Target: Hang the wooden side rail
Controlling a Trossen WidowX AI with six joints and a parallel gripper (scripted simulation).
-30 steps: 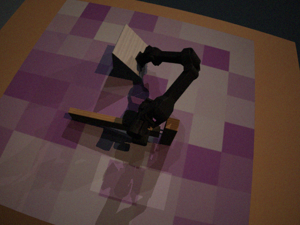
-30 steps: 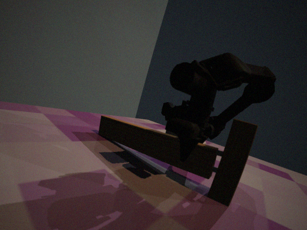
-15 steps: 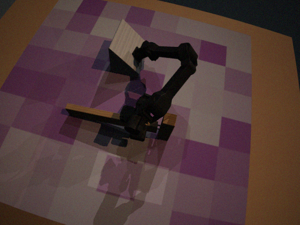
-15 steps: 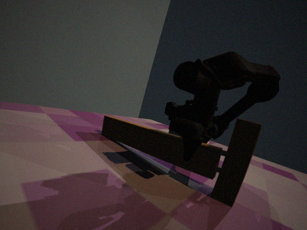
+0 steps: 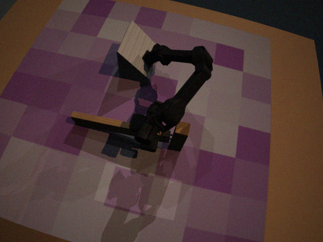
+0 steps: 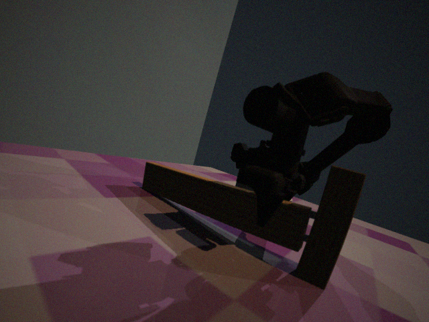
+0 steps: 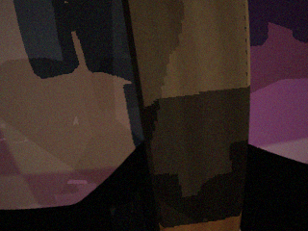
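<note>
My gripper tip is now 1 cm past the headboard post, 10 cm to the right of it and 4 cm below it.
</note>
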